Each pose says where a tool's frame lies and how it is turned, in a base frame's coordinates. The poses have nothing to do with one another.
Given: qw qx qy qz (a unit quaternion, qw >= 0); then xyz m.
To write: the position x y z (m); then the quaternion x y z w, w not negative. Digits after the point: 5 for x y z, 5 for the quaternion.
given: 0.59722, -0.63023, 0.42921, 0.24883, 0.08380, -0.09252, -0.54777
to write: 0.08380, -0.09252, -0.54777, -0.63023, 0.42921, 0.24883, 0.59722
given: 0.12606, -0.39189, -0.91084, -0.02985, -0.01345, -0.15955, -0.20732
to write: -0.01345, -0.15955, -0.20732, -0.39189, -0.91084, -0.02985, 0.12606
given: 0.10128, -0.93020, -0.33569, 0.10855, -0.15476, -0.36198, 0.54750
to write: -0.15476, -0.36198, 0.54750, -0.93020, -0.33569, 0.10855, 0.10128
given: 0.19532, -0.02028, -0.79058, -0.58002, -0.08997, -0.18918, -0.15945
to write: -0.08997, -0.18918, -0.15945, -0.02028, -0.79058, -0.58002, 0.19532
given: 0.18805, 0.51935, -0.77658, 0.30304, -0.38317, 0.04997, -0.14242
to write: -0.38317, 0.04997, -0.14242, 0.51935, -0.77658, 0.30304, 0.18805
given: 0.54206, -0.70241, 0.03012, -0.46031, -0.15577, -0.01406, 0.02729
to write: -0.15577, -0.01406, 0.02729, -0.70241, 0.03012, -0.46031, 0.54206
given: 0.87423, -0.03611, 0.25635, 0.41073, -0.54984, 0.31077, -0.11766
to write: -0.54984, 0.31077, -0.11766, -0.03611, 0.25635, 0.41073, 0.87423
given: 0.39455, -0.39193, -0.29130, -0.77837, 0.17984, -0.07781, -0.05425
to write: 0.17984, -0.07781, -0.05425, -0.39193, -0.29130, -0.77837, 0.39455
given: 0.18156, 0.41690, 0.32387, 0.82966, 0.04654, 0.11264, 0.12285
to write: 0.04654, 0.11264, 0.12285, 0.41690, 0.32387, 0.82966, 0.18156
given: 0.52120, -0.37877, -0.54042, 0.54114, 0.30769, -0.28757, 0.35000
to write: 0.30769, -0.28757, 0.35000, -0.37877, -0.54042, 0.54114, 0.52120
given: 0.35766, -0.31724, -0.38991, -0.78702, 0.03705, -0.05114, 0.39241
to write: 0.03705, -0.05114, 0.39241, -0.31724, -0.38991, -0.78702, 0.35766
